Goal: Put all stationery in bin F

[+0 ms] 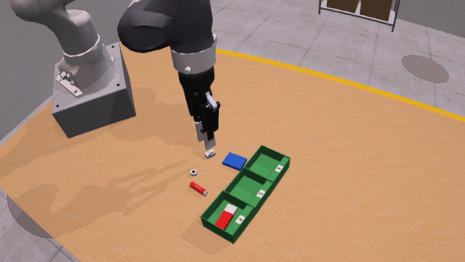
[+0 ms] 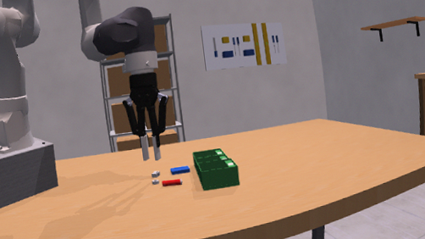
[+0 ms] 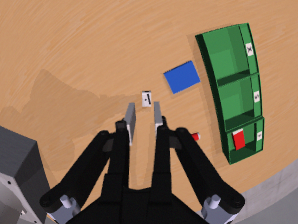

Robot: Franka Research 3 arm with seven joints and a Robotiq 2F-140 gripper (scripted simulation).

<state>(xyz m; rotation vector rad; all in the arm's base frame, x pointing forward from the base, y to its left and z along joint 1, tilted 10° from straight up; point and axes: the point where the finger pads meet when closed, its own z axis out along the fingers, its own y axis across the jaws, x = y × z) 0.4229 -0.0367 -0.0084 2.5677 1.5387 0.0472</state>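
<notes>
Now: hand 7 cm above the white sharpener-like piece. The rest, counted from my hand: flat blue block: 8 cm below, 7 cm ahead; red cylinder: 11 cm to the right, 8 cm below, 3 cm ahead; metal nut: 8 cm below, 7 cm to the right, 1 cm behind.
</notes>
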